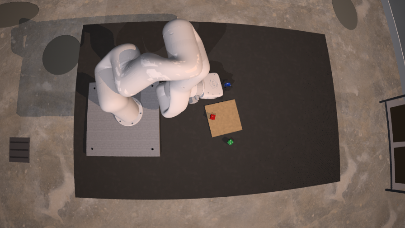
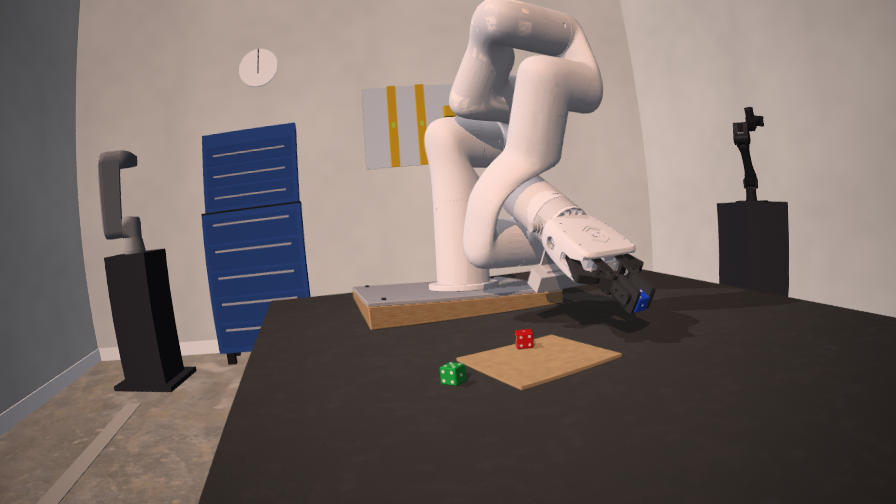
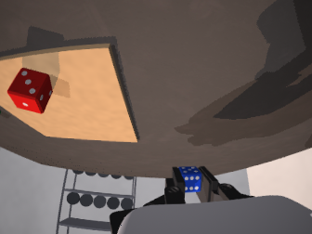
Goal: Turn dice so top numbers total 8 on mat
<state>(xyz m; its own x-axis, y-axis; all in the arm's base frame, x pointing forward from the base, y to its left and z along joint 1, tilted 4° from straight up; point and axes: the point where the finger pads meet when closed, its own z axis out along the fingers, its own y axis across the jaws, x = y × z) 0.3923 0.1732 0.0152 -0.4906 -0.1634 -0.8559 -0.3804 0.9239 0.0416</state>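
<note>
My gripper is now 140 mm to the left of the red die, 50 mm above it and 30 mm past it. Also, from my hand: tan mat (130 mm to the right, 60 mm below, 20 mm ahead); then green die (230 mm to the right, 60 mm ahead, 50 mm below); then blue die (10 mm below, 10 mm ahead).
</note>
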